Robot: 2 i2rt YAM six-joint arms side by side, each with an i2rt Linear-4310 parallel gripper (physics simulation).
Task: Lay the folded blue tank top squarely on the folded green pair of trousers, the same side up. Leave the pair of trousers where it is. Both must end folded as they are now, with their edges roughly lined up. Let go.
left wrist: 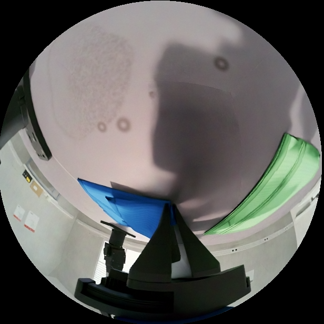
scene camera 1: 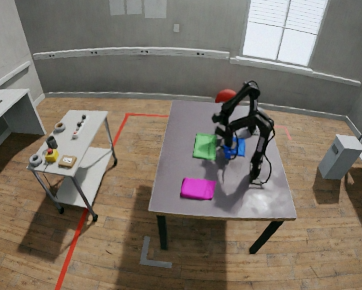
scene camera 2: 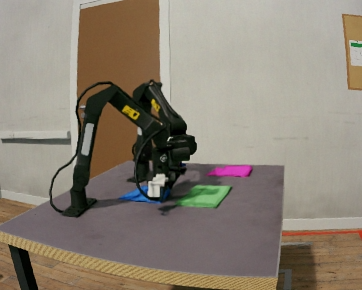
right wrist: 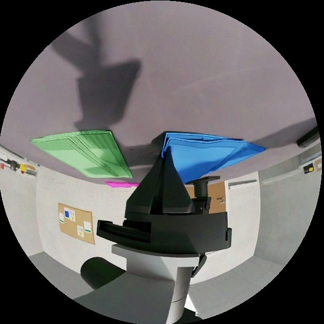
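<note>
The folded blue tank top (scene camera 1: 241,148) (scene camera 2: 135,194) (left wrist: 132,209) (right wrist: 205,156) lies on the table, right of the folded green trousers (scene camera 1: 205,146) (scene camera 2: 206,196) (left wrist: 280,187) (right wrist: 87,156) in scene camera 1, with a gap between them. My left gripper (left wrist: 168,206) is shut on the tank top's edge near one corner; blue cloth shows at its fingertips. My right gripper (right wrist: 166,149) is shut on the tank top near another corner, with blue cloth at both sides of its tips. Both grippers are low at the table. The arms hide part of the tank top in both scene cameras.
A folded magenta cloth (scene camera 1: 198,189) (scene camera 2: 231,171) (right wrist: 121,184) lies apart on the grey table (scene camera 1: 175,125) (scene camera 2: 215,240), below the trousers in scene camera 1. The two arms stand close together over the tank top. A white cart (scene camera 1: 90,120) stands left of the table.
</note>
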